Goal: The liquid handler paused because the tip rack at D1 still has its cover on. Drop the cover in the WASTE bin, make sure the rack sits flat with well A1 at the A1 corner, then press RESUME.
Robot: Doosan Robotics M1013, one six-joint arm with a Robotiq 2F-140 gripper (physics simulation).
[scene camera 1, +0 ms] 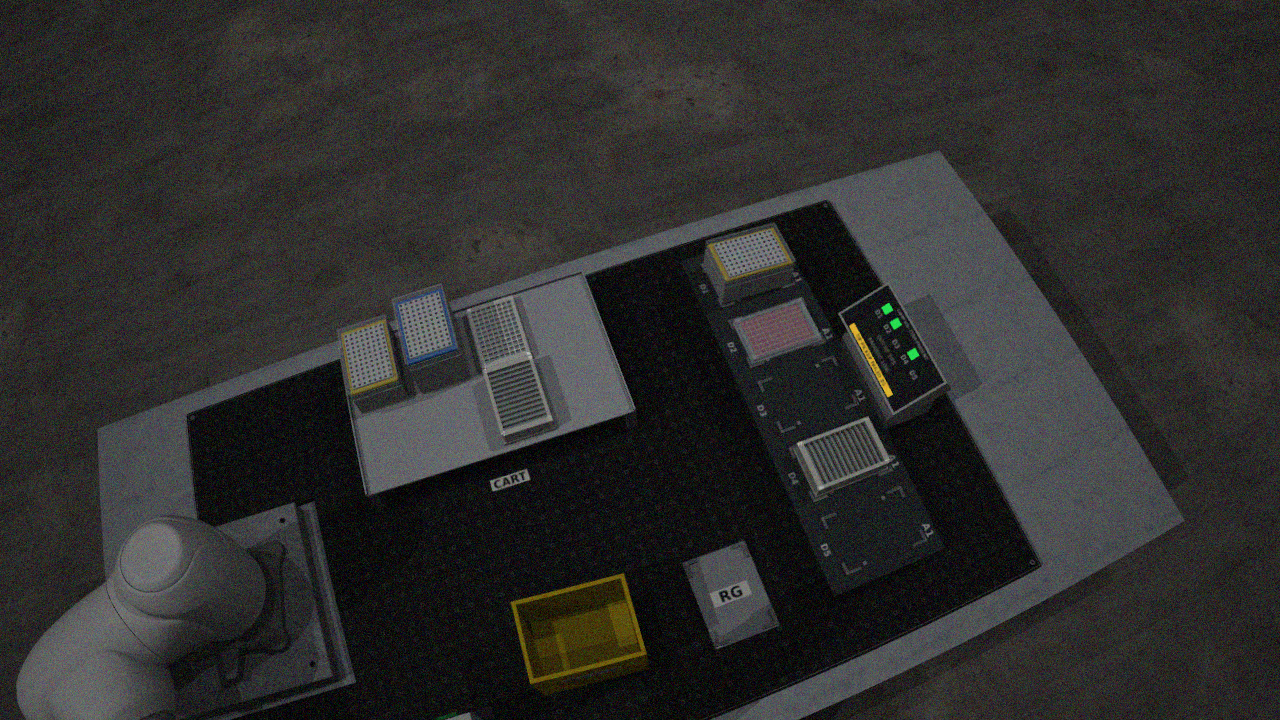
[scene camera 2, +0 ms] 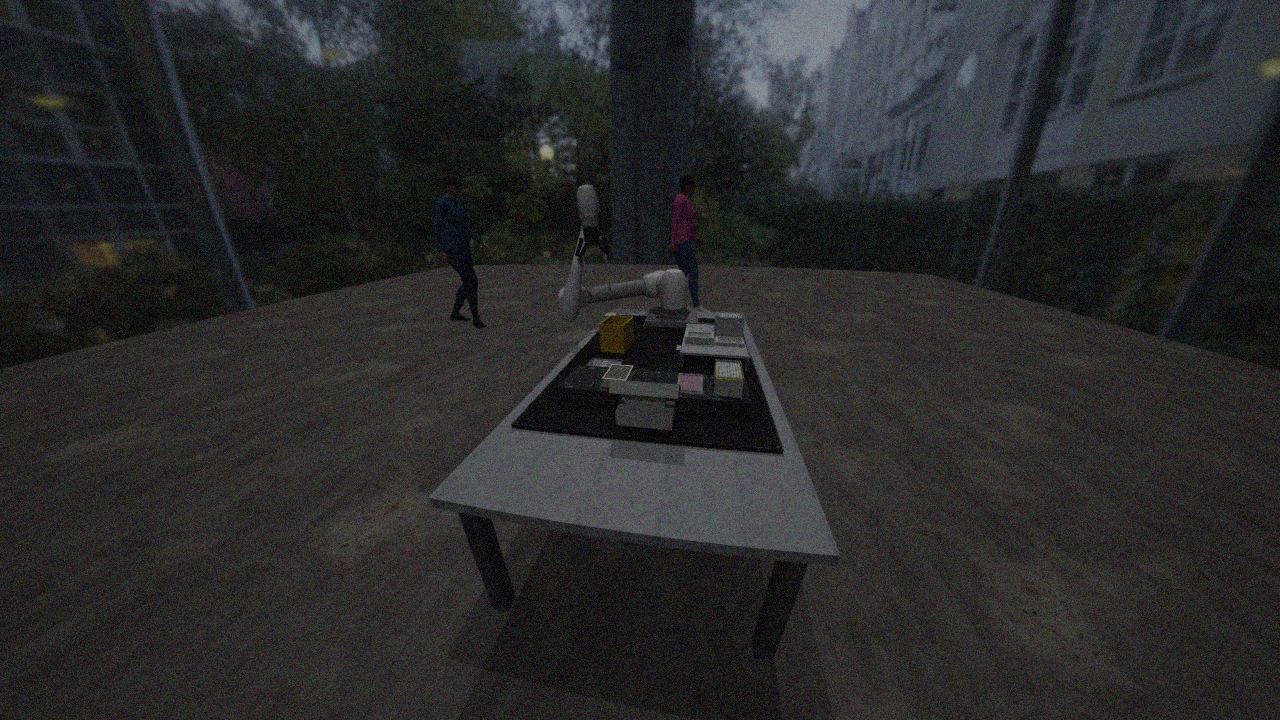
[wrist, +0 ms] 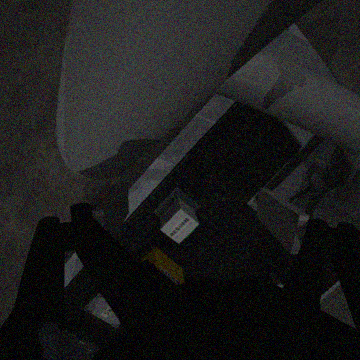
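Pixels of known places: gripper, between the fingertips: [scene camera 2: 595, 267] [wrist: 193, 199]; arm's base, origin of its link: [scene camera 1: 236, 602] [scene camera 2: 673, 314] [wrist: 323, 203].
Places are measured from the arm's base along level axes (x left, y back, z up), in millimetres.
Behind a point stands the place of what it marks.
Observation:
The yellow bin [scene camera 1: 588, 677] @(y -547, x -207, z 32 mm) [scene camera 2: 615, 334] @(y -628, x -124, z 59 mm) [wrist: 167, 266] @(y -470, x -162, z 18 mm) stands on the dark mat; its inside is dim. The tip rack [scene camera 1: 750, 252] @(y -936, x 401, z 95 mm) [scene camera 2: 728, 377] @(y -1002, x 410, z 90 mm), yellow-edged, stands at D1. It looks level, but I cannot make out a clear cover or which corner is well A1. My gripper [scene camera 2: 594, 243] @(y -253, x -394, z 305 mm) [wrist: 193, 199] @(y -253, x -394, z 305 mm) is open and empty, high above the table and far from the rack. In the wrist view a small box with a white label [wrist: 180, 226] @(y -347, x -266, z 72 mm) stands beside the bin; its lettering is too blurred to read surely.
The display [scene camera 1: 893, 353] @(y -1110, x 168, z 88 mm) shows three green squares and a yellow banner. A pink plate [scene camera 1: 776, 330] @(y -952, x 281, z 32 mm) is at D2, a ribbed rack [scene camera 1: 843, 454] @(y -989, x 37, z 46 mm) at D4. The cart [scene camera 1: 425, 463] @(y -352, x 170, z 28 mm) holds a yellow-edged rack [scene camera 1: 368, 356] @(y -288, x 342, z 98 mm), a blue-edged rack [scene camera 1: 426, 324] @(y -397, x 358, z 131 mm) and white racks. The RG tray [scene camera 1: 733, 619] @(y -771, x -158, z -25 mm) is beside the bin.

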